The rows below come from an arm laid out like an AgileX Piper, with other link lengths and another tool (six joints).
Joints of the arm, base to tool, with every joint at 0 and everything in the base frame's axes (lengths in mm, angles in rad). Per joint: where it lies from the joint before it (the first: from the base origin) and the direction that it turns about. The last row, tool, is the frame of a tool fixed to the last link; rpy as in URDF.
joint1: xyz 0 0 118.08 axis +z
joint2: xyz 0 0 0 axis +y
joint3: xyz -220.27 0 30.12 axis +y
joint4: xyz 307.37 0 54.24 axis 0.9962 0 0.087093
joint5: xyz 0 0 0 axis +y
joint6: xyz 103.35 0 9.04 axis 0.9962 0 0.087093
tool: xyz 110.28 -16 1.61 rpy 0.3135 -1.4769 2.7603
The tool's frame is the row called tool.
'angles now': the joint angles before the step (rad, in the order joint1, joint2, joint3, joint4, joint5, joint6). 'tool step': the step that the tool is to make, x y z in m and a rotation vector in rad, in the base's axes. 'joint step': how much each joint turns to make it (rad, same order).
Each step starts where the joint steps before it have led.
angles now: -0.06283, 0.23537, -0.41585, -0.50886, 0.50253, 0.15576
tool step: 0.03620, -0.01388, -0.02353, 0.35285, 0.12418, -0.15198
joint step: -0.03696, 0.38365, -0.24153, 0.06080, 0.09377, 0.29465
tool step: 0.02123, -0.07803, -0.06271, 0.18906, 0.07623, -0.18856
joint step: -0.30938, 0.31865, -0.07270, 0.30058, -0.15366, -0.15639
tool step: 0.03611, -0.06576, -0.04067, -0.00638, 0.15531, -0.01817
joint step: -0.11909, 0.40397, -0.25630, 0.08493, -0.02057, -0.19681
